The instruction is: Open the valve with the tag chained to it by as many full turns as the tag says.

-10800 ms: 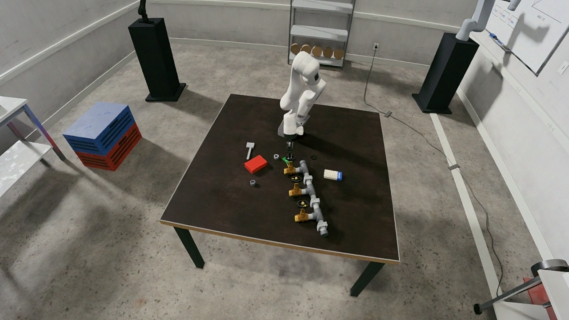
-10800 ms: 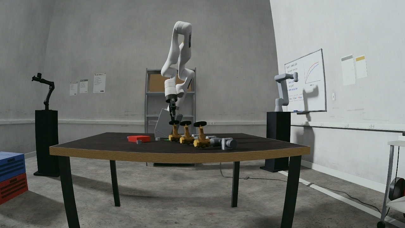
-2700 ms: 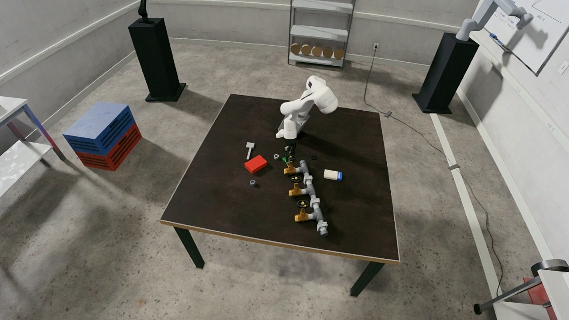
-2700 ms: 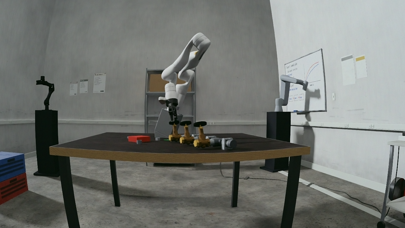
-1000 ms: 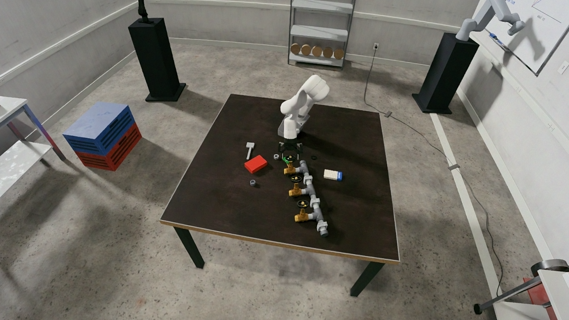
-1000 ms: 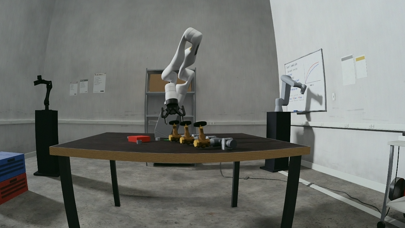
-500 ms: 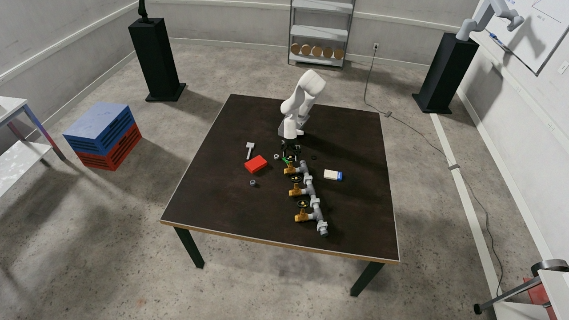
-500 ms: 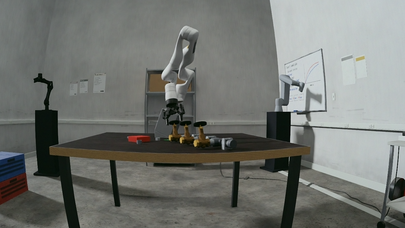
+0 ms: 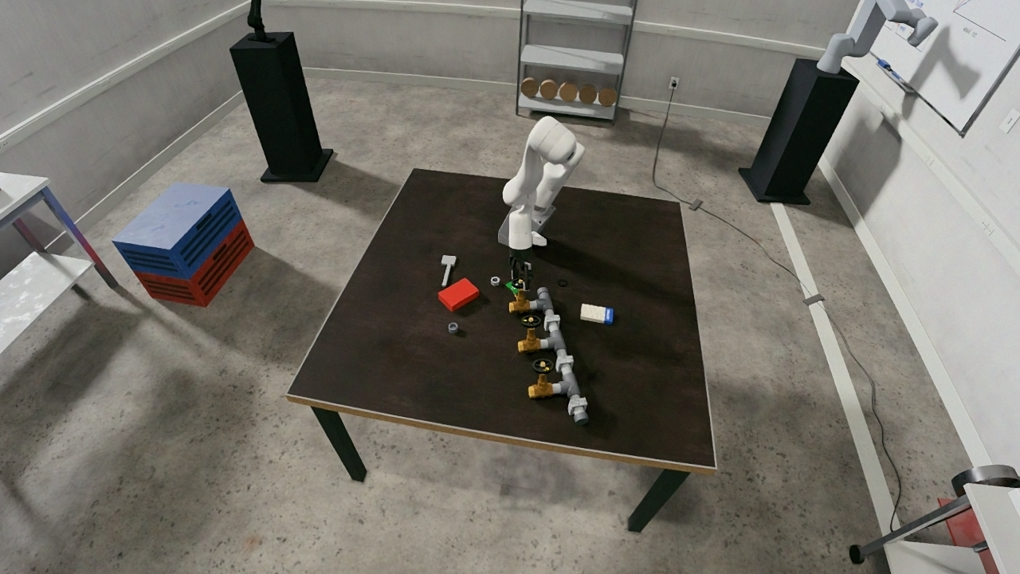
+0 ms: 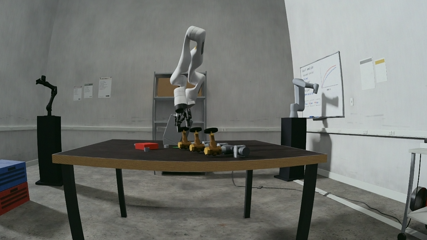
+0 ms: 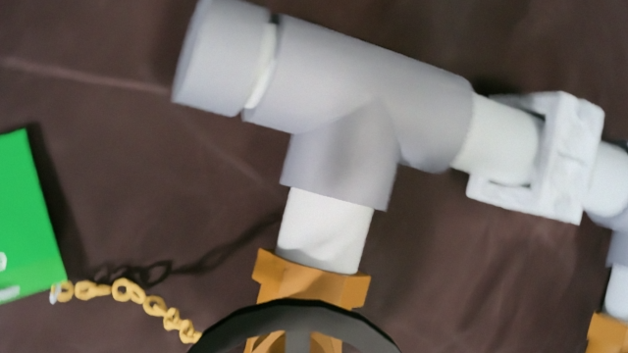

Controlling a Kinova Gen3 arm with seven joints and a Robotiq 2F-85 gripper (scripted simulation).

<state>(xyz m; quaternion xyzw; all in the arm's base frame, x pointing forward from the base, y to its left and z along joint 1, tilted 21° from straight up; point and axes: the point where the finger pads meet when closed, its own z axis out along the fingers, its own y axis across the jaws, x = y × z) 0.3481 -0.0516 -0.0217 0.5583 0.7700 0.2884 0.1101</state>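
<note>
Now: the green tag 9 cm behind my hand, 2 cm to the right of it and 11 cm below it. The rest, counted from my hand: white-and-blue box (4 cm ahead, 27 cm to the left, 11 cm below); then red block (3 cm behind, 22 cm to the right, 10 cm below); then small grey ring (12 cm ahead, 22 cm to the right, 11 cm below).
</note>
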